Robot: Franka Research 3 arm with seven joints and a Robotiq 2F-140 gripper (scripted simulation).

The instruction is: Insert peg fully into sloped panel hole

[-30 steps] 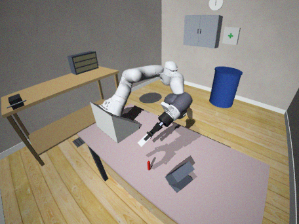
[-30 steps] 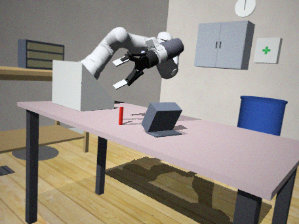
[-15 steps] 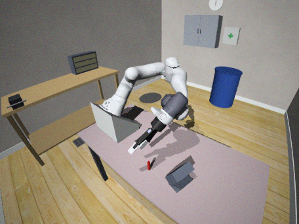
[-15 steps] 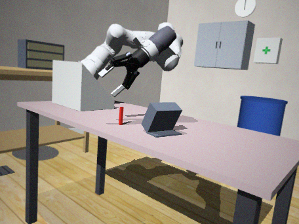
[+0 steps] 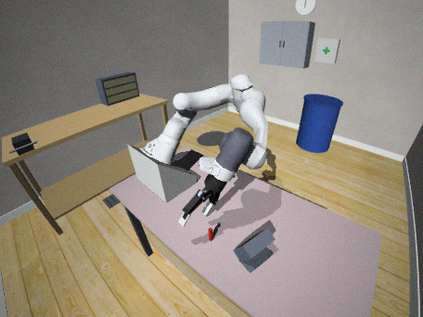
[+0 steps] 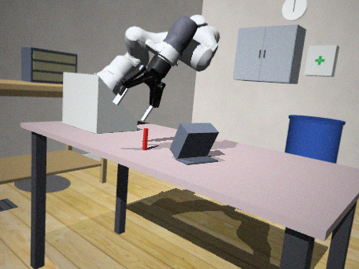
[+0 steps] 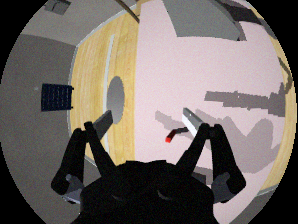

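My gripper is now 100 mm above the red peg, 60 mm short of it and 30 mm to the right of it.
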